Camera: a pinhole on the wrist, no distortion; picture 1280 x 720 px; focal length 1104.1 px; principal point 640.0 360.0 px. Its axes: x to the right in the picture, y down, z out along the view. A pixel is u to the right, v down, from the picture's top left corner.
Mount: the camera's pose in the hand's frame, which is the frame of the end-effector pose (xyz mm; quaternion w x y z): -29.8 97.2 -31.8 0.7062 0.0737 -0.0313 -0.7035
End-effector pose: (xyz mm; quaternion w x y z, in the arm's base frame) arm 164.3 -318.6 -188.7 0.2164 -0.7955 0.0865 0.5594
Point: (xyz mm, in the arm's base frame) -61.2 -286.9 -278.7
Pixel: 649.3 680.4
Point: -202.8 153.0 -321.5
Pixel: 1217.7 652.8
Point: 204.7 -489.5 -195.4
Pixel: behind the camera
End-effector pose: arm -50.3 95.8 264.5 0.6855 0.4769 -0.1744 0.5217
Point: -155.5 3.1 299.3
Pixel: 445.2 123.7
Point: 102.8 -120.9 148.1
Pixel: outside the picture
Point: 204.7 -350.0 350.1
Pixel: 1162.3 412.9
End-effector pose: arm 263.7 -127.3 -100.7 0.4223 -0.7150 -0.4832 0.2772
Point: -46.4 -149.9 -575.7
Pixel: 181.8 276.7
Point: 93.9 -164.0 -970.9
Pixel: outside the picture
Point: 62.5 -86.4 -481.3
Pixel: 181.7 490.6
